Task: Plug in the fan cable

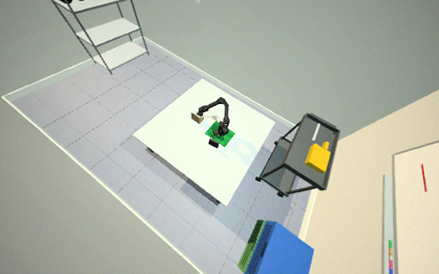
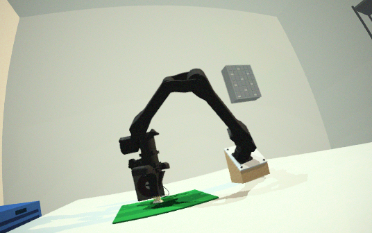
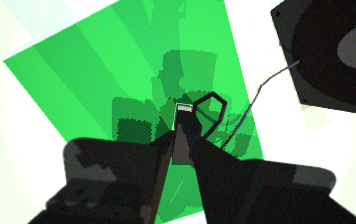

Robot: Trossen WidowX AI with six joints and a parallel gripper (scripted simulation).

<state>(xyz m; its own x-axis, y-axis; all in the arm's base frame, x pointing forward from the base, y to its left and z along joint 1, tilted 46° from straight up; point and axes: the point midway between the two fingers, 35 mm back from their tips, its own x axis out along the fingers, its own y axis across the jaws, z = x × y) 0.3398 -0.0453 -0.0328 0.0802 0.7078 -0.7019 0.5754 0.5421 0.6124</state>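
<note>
My gripper tip is 10 mm short of the four-pin fan header and 40 mm above it. From my gripper tip the other things lie so: black square fan 10 mm ahead, 150 mm to the right, 20 mm above; green board 10 mm behind, 30 mm to the left, 50 mm below; dark fan plug 10 mm ahead, 10 mm above.
</note>
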